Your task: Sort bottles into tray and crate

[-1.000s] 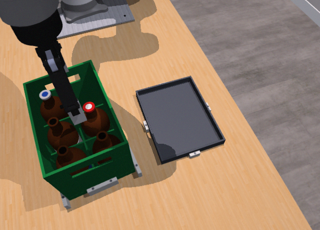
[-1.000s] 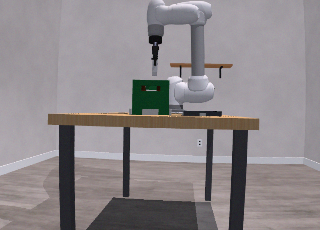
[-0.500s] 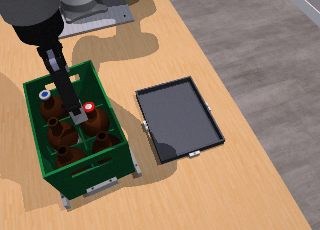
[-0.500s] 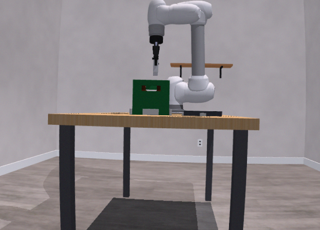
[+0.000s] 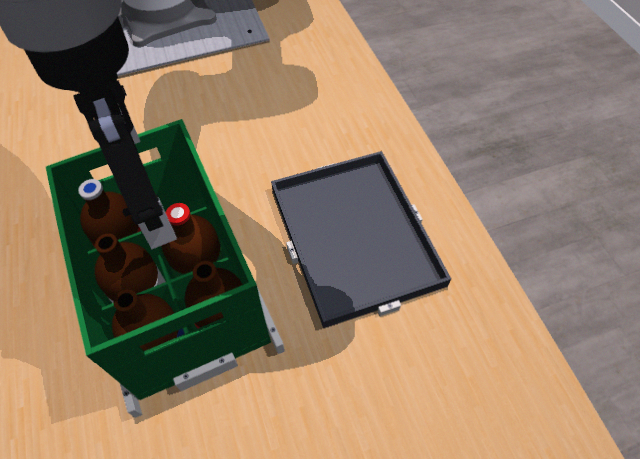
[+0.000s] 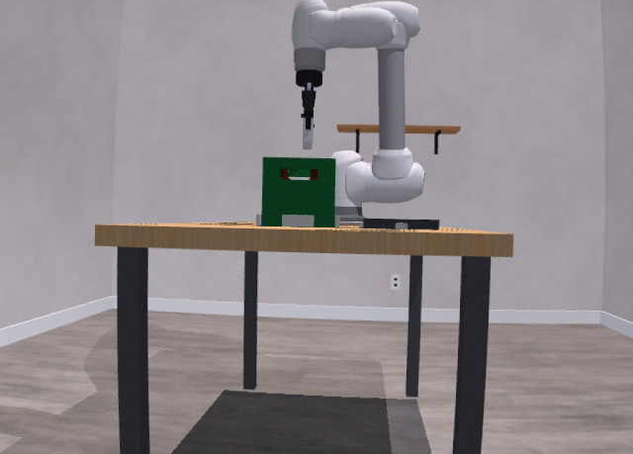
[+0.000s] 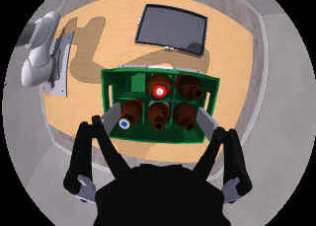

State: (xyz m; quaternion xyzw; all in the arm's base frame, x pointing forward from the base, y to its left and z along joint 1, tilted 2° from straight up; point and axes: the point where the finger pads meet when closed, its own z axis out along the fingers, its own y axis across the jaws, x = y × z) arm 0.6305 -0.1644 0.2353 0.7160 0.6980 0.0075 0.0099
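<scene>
Now: hand 15 cm above the green crate and 2 cm to the left of it. From my hand the other things lie so: dark tray (25 cm to the left, 22 cm below, 4 cm ahead).
</scene>
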